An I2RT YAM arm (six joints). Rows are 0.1 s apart.
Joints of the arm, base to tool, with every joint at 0 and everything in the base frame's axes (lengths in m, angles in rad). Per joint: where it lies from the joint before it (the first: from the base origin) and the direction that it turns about. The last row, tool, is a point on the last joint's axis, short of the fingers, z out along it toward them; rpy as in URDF.
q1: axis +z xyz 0 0 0.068
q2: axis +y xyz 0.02 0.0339 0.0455
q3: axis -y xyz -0.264 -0.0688 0
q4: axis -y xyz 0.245 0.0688 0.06
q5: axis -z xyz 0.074 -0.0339 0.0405
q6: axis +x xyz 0.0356 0 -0.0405
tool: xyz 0 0 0 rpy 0 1.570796 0
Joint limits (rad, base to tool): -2.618..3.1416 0..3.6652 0..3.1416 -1.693..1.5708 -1.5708..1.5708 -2.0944..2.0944
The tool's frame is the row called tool.
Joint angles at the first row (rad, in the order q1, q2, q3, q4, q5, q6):
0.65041 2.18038 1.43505 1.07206 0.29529 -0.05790
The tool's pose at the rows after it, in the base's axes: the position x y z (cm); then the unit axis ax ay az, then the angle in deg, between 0 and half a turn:
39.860, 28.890, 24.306, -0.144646, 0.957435, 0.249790, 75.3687
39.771, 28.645, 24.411, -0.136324, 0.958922, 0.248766, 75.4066
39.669, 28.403, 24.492, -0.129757, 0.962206, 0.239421, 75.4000
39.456, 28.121, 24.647, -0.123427, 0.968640, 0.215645, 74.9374
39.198, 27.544, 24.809, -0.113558, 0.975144, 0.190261, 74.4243
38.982, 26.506, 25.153, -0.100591, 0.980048, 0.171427, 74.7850
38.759, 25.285, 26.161, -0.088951, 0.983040, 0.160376, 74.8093
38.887, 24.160, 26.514, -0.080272, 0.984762, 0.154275, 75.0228
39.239, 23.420, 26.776, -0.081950, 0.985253, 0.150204, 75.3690
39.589, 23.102, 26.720, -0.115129, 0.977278, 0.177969, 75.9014
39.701, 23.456, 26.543, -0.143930, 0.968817, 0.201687, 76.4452
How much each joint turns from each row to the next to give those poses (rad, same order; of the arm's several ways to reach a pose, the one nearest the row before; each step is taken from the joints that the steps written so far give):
-0.00235 -0.01048 -0.01126 -0.00807 -0.00230 0.00382
-0.00243 -0.00906 -0.01010 0.00062 0.00668 0.00614
-0.00187 -0.00936 -0.01057 -0.00119 0.01203 -0.00275
-0.00027 -0.01278 -0.01460 0.00384 0.02498 -0.02023
-0.00466 -0.01914 -0.02527 0.00993 0.02505 -0.01861
-0.01400 -0.03451 -0.03473 -0.01033 0.01354 0.00054
-0.01844 -0.04799 -0.02781 -0.02342 0.00215 0.00444
-0.02241 -0.02509 -0.01938 -0.01227 -0.00834 0.00976
-0.01899 -0.01065 -0.00021 -0.01978 -0.01674 0.00425
-0.01501 0.00131 0.00252 -0.00998 -0.06860 0.01013
0.00185 0.00970 0.00878 -0.00477 -0.04596 0.00365

